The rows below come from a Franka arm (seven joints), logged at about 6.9 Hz.
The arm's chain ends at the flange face. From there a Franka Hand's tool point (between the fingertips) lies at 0.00 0.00 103.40 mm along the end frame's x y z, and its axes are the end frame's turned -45 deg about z.
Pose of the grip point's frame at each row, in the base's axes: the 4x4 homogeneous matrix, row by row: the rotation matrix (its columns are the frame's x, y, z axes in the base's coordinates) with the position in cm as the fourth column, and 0 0 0 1 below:
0.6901 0.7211 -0.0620 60.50; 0.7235 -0.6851 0.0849 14.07; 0.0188 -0.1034 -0.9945 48.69; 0 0 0 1
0.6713 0.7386 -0.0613 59.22; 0.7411 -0.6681 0.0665 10.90; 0.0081 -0.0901 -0.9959 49.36; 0 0 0 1
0.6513 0.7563 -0.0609 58.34; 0.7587 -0.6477 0.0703 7.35; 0.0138 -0.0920 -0.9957 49.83; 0 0 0 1
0.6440 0.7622 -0.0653 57.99; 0.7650 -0.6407 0.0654 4.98; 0.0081 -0.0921 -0.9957 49.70; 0 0 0 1
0.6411 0.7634 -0.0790 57.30; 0.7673 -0.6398 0.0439 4.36; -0.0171 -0.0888 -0.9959 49.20; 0 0 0 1
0.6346 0.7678 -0.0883 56.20; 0.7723 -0.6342 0.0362 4.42; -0.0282 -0.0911 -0.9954 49.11; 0 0 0 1
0.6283 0.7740 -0.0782 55.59; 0.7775 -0.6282 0.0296 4.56; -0.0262 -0.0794 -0.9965 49.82; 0 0 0 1
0.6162 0.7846 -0.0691 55.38; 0.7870 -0.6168 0.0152 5.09; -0.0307 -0.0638 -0.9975 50.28; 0 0 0 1
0.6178 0.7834 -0.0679 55.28; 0.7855 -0.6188 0.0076 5.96; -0.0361 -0.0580 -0.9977 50.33; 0 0 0 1
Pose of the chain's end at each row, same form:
0.9979 0.0219 -0.0620 61.14; 0.0272 -0.9960 0.0849 13.19; -0.0598 -0.0864 -0.9945 58.97; 0 0 0 1
0.9969 0.0476 -0.0613 59.85; 0.0516 -0.9965 0.0665 10.21; -0.0580 -0.0694 -0.9959 59.66; 0 0 0 1
0.9953 0.0742 -0.0609 58.97; 0.0785 -0.9945 0.0703 6.62; -0.0553 -0.0748 -0.9957 60.13; 0 0 0 1
0.9943 0.0836 -0.0653 58.67; 0.0879 -0.9940 0.0654 4.30; -0.0594 -0.0709 -0.9957 60.00; 0 0 0 1
0.9931 0.0865 -0.0790 58.12; 0.0902 -0.9950 0.0439 3.91; -0.0749 -0.0507 -0.9959 59.50; 0 0 0 1
0.9916 0.0942 -0.0883 57.11; 0.0977 -0.9945 0.0362 4.05; -0.0844 -0.0445 -0.9954 59.40; 0 0 0 1
0.9916 0.1030 -0.0782 56.40; 0.1056 -0.9940 0.0296 4.25; -0.0747 -0.0376 -0.9965 60.12; 0 0 0 1
0.9905 0.1191 -0.0691 56.09; 0.1203 -0.9926 0.0152 4.93; -0.0668 -0.0234 -0.9975 60.59; 0 0 0 1
0.9908 0.1171 -0.0679 55.98; 0.1179 -0.9930 0.0076 5.88; -0.0665 -0.0155 -0.9977 60.65; 0 0 0 1

